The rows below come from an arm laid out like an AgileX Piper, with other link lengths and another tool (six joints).
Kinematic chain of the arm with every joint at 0, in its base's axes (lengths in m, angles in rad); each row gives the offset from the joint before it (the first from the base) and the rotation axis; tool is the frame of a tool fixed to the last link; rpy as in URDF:
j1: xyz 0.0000 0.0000 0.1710 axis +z
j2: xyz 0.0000 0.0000 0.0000 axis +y
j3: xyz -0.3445 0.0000 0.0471 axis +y
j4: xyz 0.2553 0.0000 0.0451 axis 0.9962 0 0.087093
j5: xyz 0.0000 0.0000 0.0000 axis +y
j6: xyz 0.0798 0.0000 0.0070 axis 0.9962 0 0.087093
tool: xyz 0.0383 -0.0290 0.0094 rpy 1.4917 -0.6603 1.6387
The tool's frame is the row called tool.
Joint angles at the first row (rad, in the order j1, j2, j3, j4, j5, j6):
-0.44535, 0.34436, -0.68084, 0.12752, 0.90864, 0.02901
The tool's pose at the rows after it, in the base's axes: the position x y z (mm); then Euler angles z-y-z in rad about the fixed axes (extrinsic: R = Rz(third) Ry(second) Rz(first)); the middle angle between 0 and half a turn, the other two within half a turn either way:
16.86 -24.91 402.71 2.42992 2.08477 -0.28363
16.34 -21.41 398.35 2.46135 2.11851 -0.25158
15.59 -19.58 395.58 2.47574 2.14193 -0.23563
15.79 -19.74 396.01 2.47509 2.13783 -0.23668
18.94 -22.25 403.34 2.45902 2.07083 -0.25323
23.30 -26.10 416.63 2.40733 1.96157 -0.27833
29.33 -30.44 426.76 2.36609 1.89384 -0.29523
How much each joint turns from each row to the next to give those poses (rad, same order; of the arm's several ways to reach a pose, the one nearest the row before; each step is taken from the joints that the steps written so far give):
0.00006, 0.00000, -0.00001, 0.02102, 0.01749, 0.00007
-0.00004, 0.00002, 0.00000, 0.02556, 0.03849, -0.00005
-0.00006, -0.00001, 0.00003, 0.01010, 0.02579, -0.00007
0.00006, -0.00001, -0.00001, -0.00006, -0.00420, 0.00007
-0.00001, -0.00001, -0.00002, 0.00001, -0.06860, -0.00629
0.00000, 0.00001, 0.00002, -0.00001, -0.11237, -0.03870
0.00003, 0.01600, 0.00000, -0.00002, -0.08588, -0.03611

